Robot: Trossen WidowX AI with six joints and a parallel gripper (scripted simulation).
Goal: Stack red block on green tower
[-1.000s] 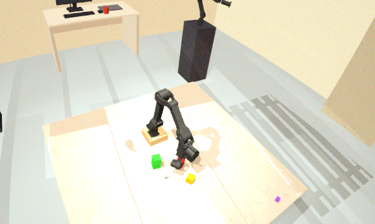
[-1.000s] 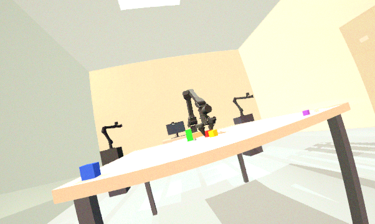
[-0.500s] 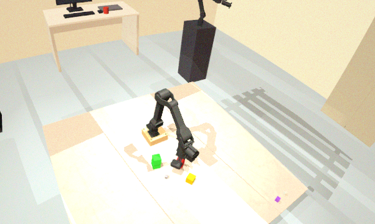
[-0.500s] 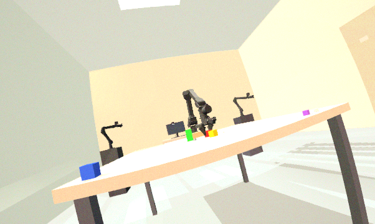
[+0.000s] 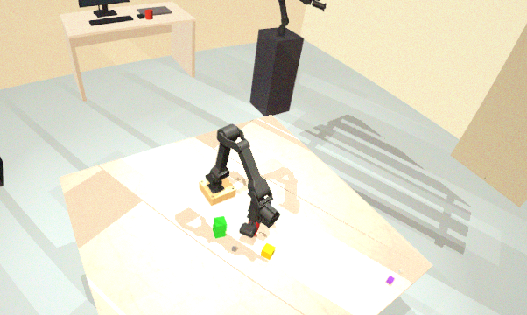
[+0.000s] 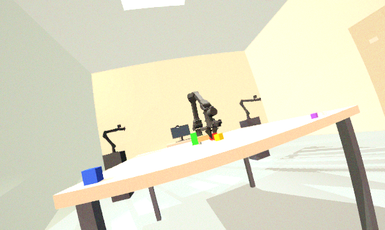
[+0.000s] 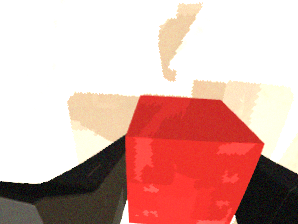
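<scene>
My gripper tip is 130 mm short of the yellow block, 10 mm to the left of it and 10 mm below it. Also, from my gripper tip: red block (20 mm above); then small purple block (510 mm ahead, 370 mm to the left); then blue block (520 mm ahead, 590 mm to the right, 10 mm above).
</scene>
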